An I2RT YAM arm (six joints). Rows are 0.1 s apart.
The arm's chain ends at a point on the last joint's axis. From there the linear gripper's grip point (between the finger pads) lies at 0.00 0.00 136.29 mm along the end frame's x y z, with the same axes.
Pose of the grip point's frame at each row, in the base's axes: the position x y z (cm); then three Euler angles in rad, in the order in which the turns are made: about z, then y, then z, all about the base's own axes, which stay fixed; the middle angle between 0 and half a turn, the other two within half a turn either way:
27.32 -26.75 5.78 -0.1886 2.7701 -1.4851
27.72 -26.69 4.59 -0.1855 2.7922 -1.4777
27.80 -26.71 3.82 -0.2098 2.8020 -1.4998
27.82 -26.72 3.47 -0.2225 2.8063 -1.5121
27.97 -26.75 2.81 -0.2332 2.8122 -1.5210
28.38 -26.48 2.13 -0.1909 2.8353 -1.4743
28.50 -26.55 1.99 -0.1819 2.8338 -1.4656
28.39 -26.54 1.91 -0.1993 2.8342 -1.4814
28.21 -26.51 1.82 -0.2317 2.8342 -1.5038
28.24 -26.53 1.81 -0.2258 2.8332 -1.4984
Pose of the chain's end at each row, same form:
26.90 -21.82 18.48 -0.1886 2.7701 -1.4851
27.29 -22.04 17.40 -0.1855 2.7922 -1.4777
27.48 -22.18 16.67 -0.2098 2.8020 -1.4998
27.56 -22.24 16.34 -0.2225 2.8063 -1.5121
27.75 -22.35 15.71 -0.2332 2.8122 -1.5210
27.98 -22.39 15.12 -0.1909 2.8353 -1.4743
28.07 -22.44 14.98 -0.1819 2.8338 -1.4656
28.02 -22.43 14.90 -0.1993 2.8342 -1.4814
27.93 -22.40 14.81 -0.2317 2.8342 -1.5038
27.94 -22.40 14.80 -0.2258 2.8332 -1.4984

